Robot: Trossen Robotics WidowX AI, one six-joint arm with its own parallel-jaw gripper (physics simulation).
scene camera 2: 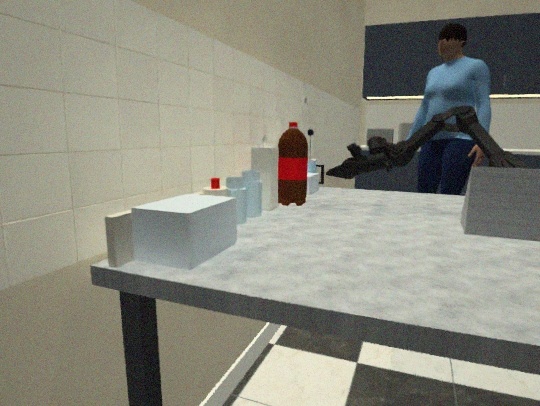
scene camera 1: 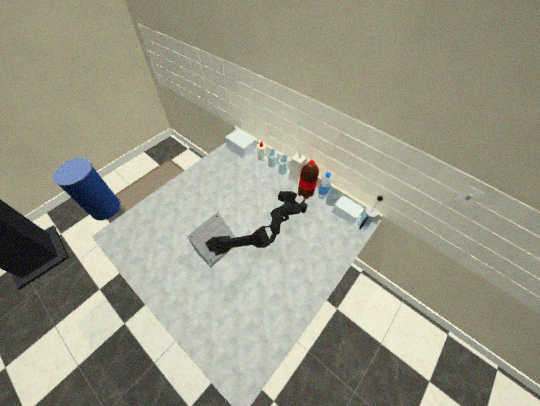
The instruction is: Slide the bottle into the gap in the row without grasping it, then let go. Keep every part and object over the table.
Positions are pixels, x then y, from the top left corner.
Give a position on a white box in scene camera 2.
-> At 184,231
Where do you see a brown bottle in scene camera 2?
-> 293,149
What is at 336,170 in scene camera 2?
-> My gripper.
